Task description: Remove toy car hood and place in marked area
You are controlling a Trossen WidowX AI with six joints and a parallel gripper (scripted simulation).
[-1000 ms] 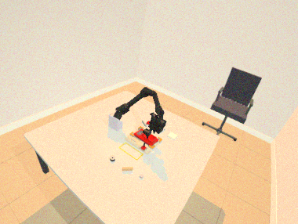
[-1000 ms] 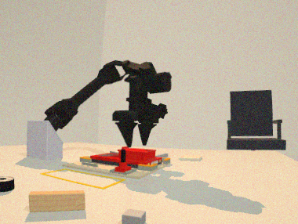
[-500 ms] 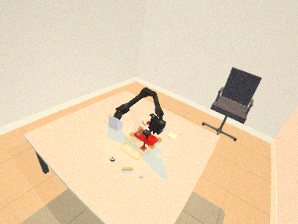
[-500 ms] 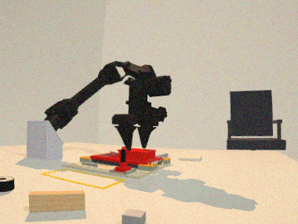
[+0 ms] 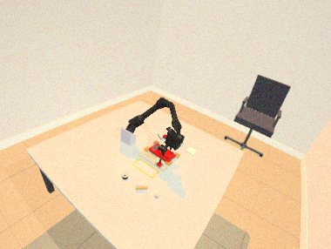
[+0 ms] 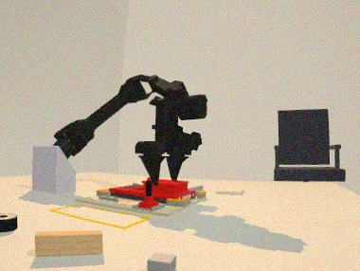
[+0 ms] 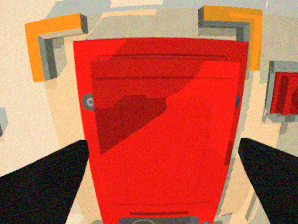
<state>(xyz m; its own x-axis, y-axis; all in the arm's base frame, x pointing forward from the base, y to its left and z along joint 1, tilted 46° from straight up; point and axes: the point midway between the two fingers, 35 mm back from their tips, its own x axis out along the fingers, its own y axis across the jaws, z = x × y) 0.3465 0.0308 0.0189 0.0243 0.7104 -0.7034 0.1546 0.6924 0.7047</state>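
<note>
My gripper tip is now right at the red hood. Round my gripper tip: wooden block: 37 cm to the right, 3 cm below, 2 cm ahead; then flat pale tile: 20 cm to the left, 14 cm ahead, 4 cm below; then black ring: 36 cm to the right, 12 cm behind, 4 cm below.
</note>
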